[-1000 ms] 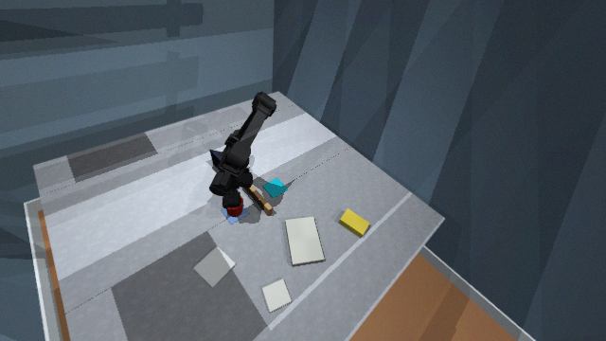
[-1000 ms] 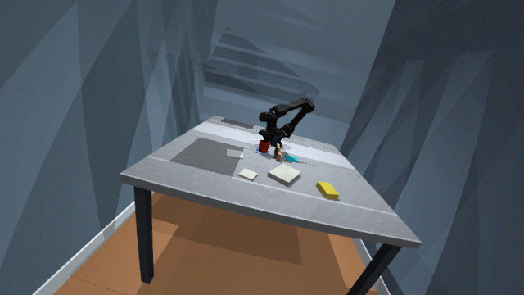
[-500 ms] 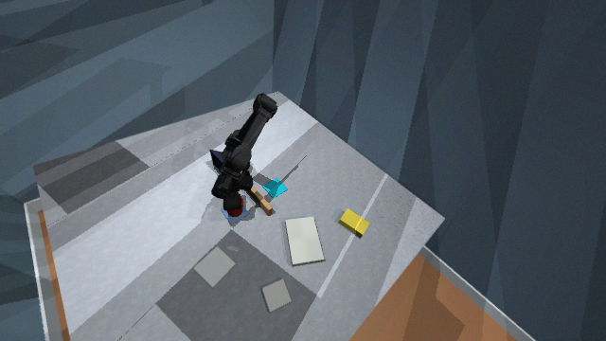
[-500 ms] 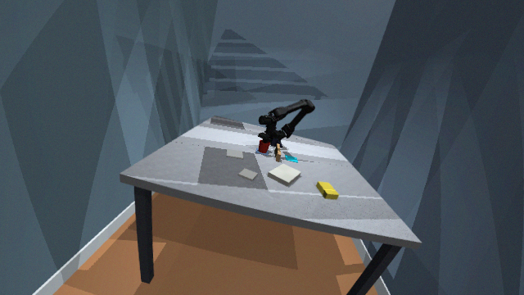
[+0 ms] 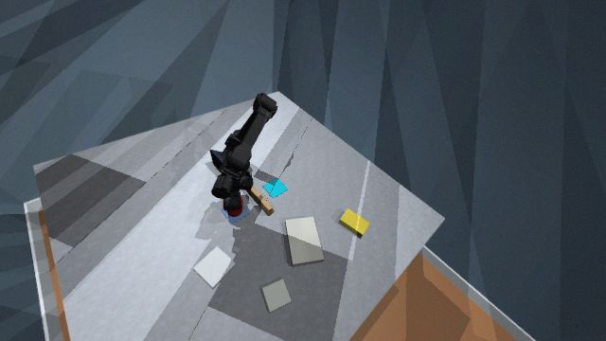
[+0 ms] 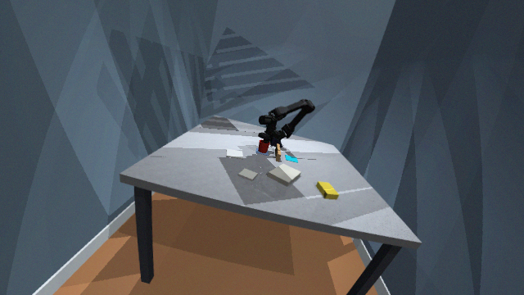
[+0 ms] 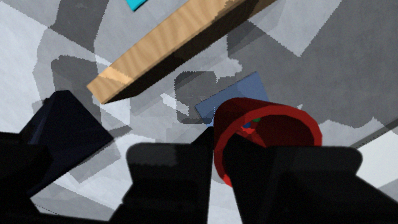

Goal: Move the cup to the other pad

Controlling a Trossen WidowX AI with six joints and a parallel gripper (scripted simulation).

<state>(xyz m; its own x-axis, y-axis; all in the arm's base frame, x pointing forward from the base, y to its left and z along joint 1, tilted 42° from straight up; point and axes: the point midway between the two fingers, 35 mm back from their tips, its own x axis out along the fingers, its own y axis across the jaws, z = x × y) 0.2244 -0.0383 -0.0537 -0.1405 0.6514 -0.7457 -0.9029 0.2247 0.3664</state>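
My gripper tip is now 3 cm short of the blue marble, 2 cm to the left of it and 2 cm above it. The rest, counted from my gripper tip: cup: 3 cm ahead, 2 cm to the right; green marble: 5 cm ahead, 1 cm to the right, 2 cm below; light blue pad: 3 cm ahead, 1 cm to the right, 5 cm below.
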